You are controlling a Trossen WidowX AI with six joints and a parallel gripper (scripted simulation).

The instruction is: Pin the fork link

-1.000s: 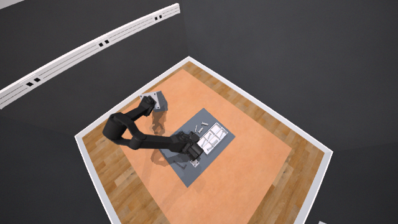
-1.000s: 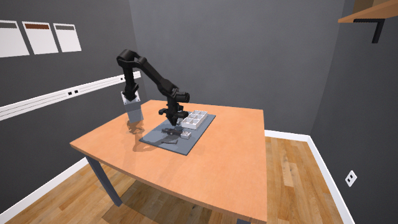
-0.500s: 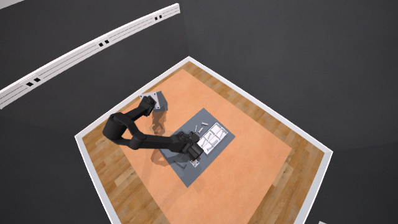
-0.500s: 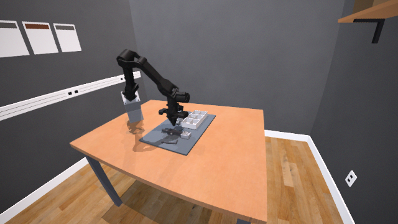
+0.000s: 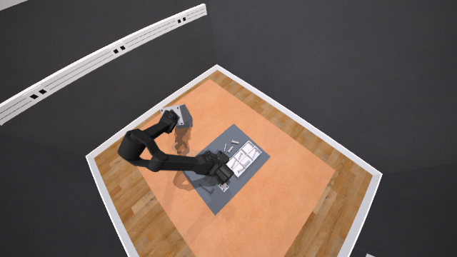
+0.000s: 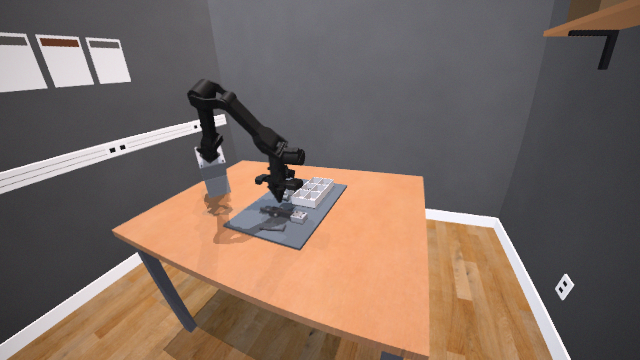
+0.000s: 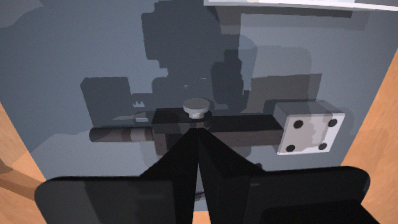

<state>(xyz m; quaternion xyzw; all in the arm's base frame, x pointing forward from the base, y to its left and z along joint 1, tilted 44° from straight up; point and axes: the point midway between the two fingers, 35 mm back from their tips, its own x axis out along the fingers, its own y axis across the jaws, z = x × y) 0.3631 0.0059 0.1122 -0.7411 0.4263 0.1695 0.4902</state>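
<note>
The dark flat bar is 10 mm ahead of my hand, 30 mm to the right of it and 70 mm below it. From my hand the other things lie so: dark fork link: 30 mm behind, 20 mm to the right, 70 mm below; light grey eye plate: 90 mm ahead, 40 mm to the right, 60 mm below; grey mat: 10 mm ahead, 70 mm to the left, 80 mm below.
</note>
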